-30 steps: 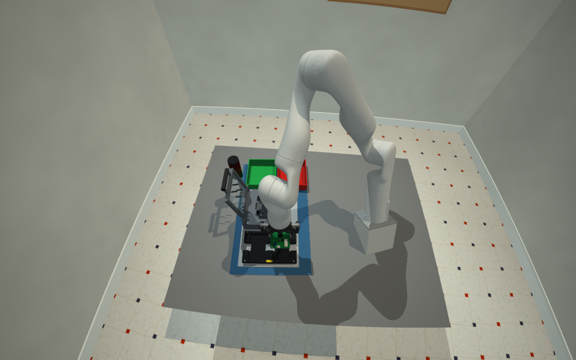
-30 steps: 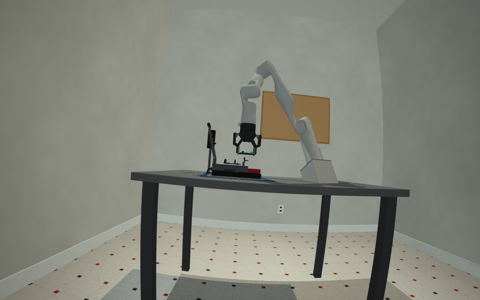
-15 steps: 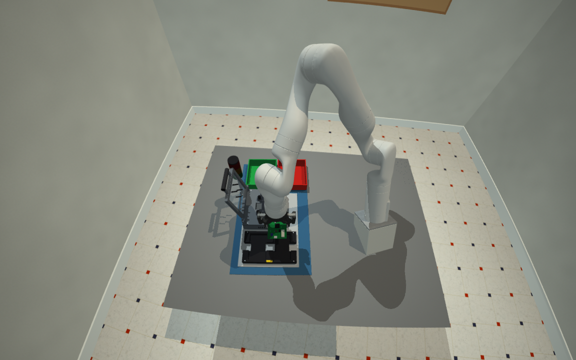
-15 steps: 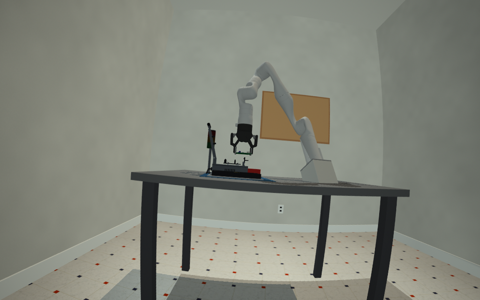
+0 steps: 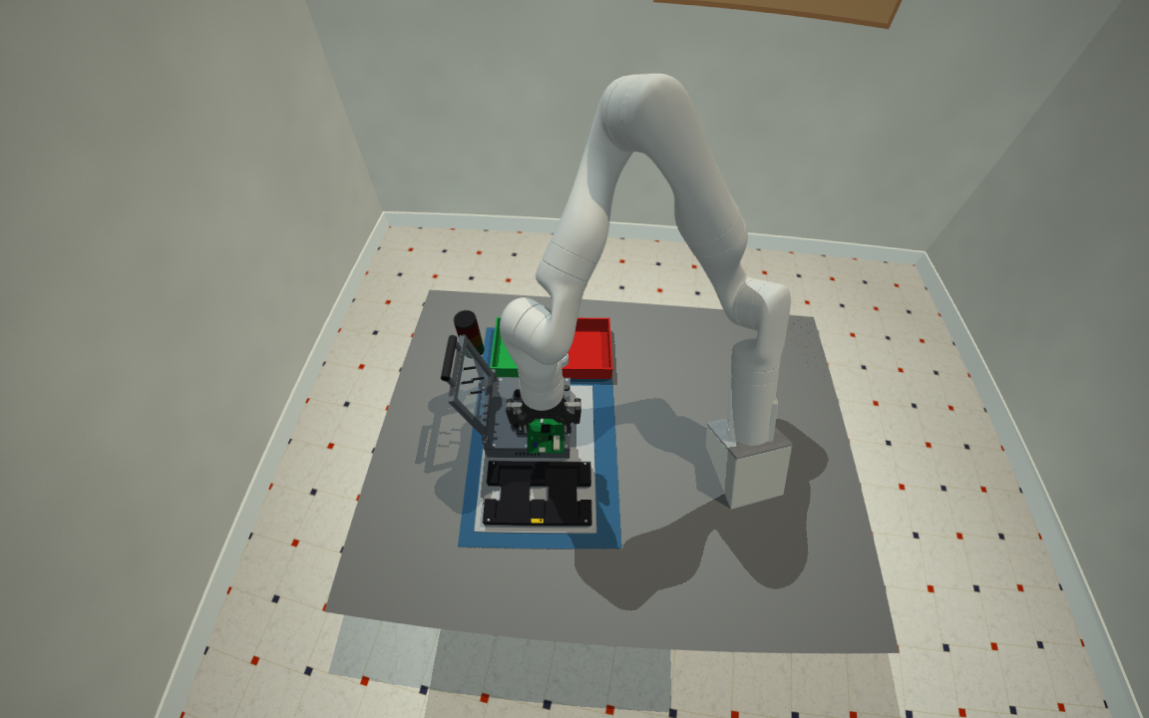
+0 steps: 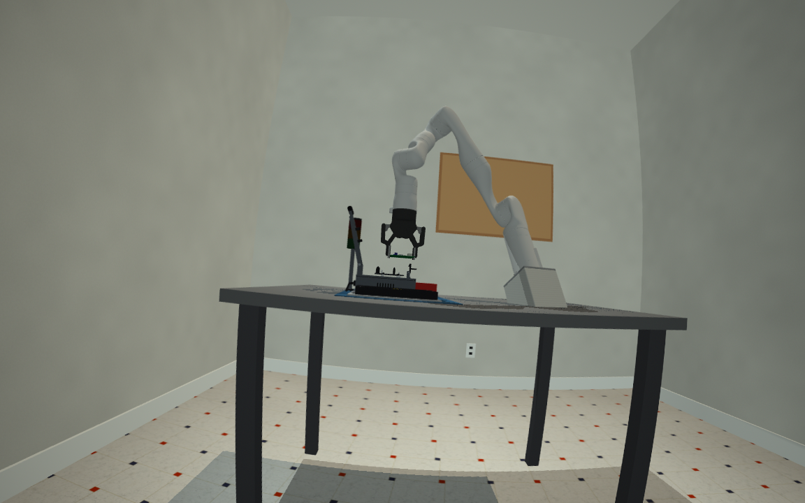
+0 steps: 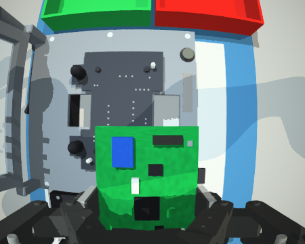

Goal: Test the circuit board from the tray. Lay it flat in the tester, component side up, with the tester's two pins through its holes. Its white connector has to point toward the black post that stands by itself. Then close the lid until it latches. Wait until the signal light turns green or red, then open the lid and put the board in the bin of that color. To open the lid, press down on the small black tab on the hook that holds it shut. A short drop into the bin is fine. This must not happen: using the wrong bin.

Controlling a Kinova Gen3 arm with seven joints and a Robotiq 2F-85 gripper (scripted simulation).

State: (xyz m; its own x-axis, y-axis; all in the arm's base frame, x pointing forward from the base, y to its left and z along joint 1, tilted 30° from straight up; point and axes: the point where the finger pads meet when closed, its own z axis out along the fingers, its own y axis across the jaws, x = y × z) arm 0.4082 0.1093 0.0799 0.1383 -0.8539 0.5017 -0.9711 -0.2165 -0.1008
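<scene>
My gripper is now 160 mm short of the tester lid, 50 mm to the left of it and 60 mm below it. From my hand the other things lie so: green bin 100 mm ahead, 260 mm to the right, 110 mm below; then red bin 40 mm behind, 280 mm to the right, 110 mm below; then green circuit board right at my hand.
</scene>
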